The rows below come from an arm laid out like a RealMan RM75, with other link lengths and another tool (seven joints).
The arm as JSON. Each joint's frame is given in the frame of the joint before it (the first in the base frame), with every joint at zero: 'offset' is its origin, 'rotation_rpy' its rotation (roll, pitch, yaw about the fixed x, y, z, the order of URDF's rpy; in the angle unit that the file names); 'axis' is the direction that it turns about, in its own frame. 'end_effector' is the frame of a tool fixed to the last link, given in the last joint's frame.
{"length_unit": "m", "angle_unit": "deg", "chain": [
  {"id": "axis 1", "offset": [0.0, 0.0, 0.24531], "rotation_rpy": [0.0, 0.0, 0.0], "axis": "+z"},
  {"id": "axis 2", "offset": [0.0, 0.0, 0.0], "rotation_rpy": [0.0, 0.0, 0.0], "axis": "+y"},
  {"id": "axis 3", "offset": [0.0, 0.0, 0.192], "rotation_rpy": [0.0, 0.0, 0.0], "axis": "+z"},
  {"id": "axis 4", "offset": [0.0, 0.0, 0.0], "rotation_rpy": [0.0, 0.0, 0.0], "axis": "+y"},
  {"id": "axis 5", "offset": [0.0, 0.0, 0.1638], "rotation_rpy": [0.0, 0.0, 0.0], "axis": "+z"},
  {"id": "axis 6", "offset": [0.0, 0.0, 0.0], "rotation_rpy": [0.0, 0.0, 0.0], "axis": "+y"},
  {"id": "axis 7", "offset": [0.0, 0.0, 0.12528], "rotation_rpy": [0.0, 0.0, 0.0], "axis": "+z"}
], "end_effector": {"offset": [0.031, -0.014, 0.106], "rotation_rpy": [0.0, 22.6, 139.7]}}
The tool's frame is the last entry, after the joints.
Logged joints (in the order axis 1, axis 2, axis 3, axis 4, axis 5, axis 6, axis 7), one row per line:
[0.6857 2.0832 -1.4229 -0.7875 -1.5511 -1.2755 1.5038]
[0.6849 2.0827 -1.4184 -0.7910 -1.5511 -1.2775 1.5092]
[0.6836 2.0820 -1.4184 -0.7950 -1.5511 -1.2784 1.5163]
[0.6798 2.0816 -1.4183 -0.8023 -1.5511 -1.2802 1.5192]
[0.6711 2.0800 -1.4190 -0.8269 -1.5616 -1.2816 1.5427]
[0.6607 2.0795 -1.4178 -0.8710 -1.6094 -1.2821 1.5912]
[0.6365 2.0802 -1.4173 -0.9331 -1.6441 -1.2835 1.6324]
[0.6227 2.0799 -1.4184 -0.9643 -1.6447 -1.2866 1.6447]
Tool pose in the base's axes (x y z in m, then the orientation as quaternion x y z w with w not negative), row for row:
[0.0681 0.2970 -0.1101 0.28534 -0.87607 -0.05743 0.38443]
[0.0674 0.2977 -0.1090 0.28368 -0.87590 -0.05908 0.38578]
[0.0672 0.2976 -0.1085 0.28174 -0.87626 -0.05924 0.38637]
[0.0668 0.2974 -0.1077 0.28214 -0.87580 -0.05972 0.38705]
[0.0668 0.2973 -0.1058 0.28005 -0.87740 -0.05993 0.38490]
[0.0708 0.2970 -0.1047 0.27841 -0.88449 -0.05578 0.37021]
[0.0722 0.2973 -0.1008 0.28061 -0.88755 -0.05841 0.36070]
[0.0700 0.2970 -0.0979 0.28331 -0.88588 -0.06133 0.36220]
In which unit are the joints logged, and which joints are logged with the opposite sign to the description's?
The joints are logged in radians. Opposite sign: none.
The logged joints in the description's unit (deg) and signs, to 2 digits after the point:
[39.29 119.36 -81.53 -45.12 -88.87 -73.08 86.16]
[39.24 119.33 -81.27 -45.32 -88.87 -73.20 86.47]
[39.17 119.29 -81.27 -45.55 -88.87 -73.25 86.88]
[38.95 119.27 -81.26 -45.97 -88.87 -73.35 87.04]
[38.45 119.18 -81.30 -47.38 -89.47 -73.43 88.39]
[37.86 119.15 -81.23 -49.90 -92.21 -73.46 91.17]
[36.47 119.19 -81.21 -53.46 -94.20 -73.54 93.53]
[35.68 119.17 -81.27 -55.25 -94.23 -73.72 94.23]

